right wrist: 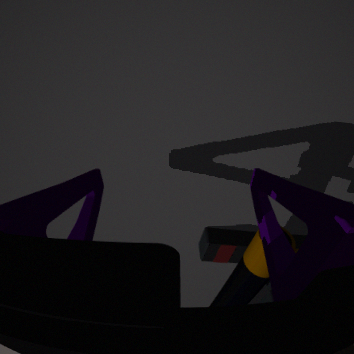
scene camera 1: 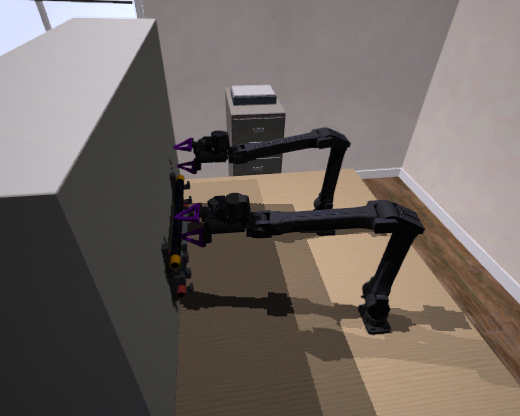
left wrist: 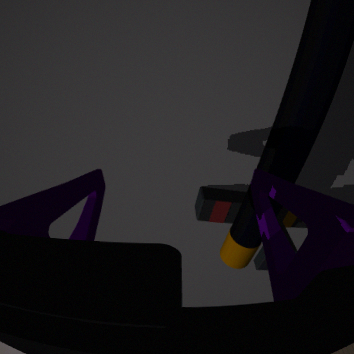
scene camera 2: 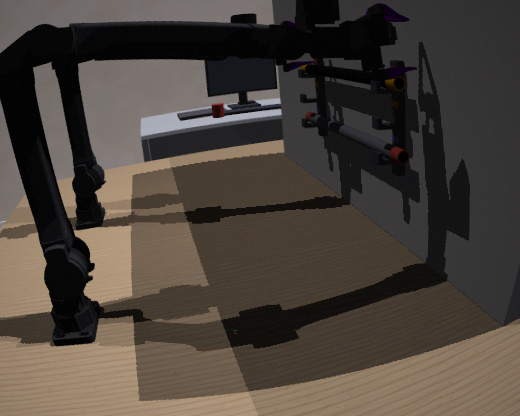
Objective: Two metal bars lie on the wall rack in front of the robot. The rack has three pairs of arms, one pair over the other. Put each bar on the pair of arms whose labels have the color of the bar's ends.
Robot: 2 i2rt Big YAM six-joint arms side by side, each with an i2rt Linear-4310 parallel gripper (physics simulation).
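Places are measured from the left arm's base along level axes (x down, y right, z back), in centimetres.
Where they show: left gripper, between the fingertips: [scene camera 1: 177, 227] [left wrist: 177, 177]; right gripper, between the fingertips: [right wrist: 176, 176] [scene camera 1: 175, 156] [scene camera 2: 411, 44]; left arm's base, origin of its link: [scene camera 1: 373, 319] [scene camera 2: 91, 220]; right arm's base, origin of its link: [scene camera 2: 78, 325].
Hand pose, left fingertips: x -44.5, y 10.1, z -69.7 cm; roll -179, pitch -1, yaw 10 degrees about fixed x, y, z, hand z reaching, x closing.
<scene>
Each offset is from my left fingertips to the centre of the thing. Level surfaces: height alone.
A black bar with orange ends @[dx +7.2, dy +15.6, dz -1.9 cm] [scene camera 1: 180, 194] [scene camera 2: 345, 74] [left wrist: 295, 125] [right wrist: 240, 285] lies across the top pair of arms of the wall rack @[dx +15.3, dy +36.1, dz -2.5 cm] [scene camera 2: 398, 116]; red labels show at these arms in both wrist views. A grey bar with red ends @[dx +22.2, dy +16.5, dz -1.9 cm] [scene camera 2: 367, 140] lies on the bottom pair, whose label looks blue; orange labels mark the middle pair. My left gripper [scene camera 1: 178, 227] [left wrist: 177, 177] is open, with one finger in front of the black bar. My right gripper [scene camera 1: 176, 157] [scene camera 2: 411, 45] [right wrist: 176, 176] is open near that bar's other end. Neither holds a bar.
The rack hangs on the side of a large grey block [scene camera 1: 120, 200] [scene camera 2: 480, 200] above the wooden table @[dx +44.5 cm] [scene camera 1: 240, 360] [scene camera 2: 175, 360]. A filing cabinet [scene camera 1: 257, 124] stands behind. A desk [scene camera 2: 170, 132] with a monitor [scene camera 2: 242, 77] and a red cup [scene camera 2: 218, 110] stands in the background.
</scene>
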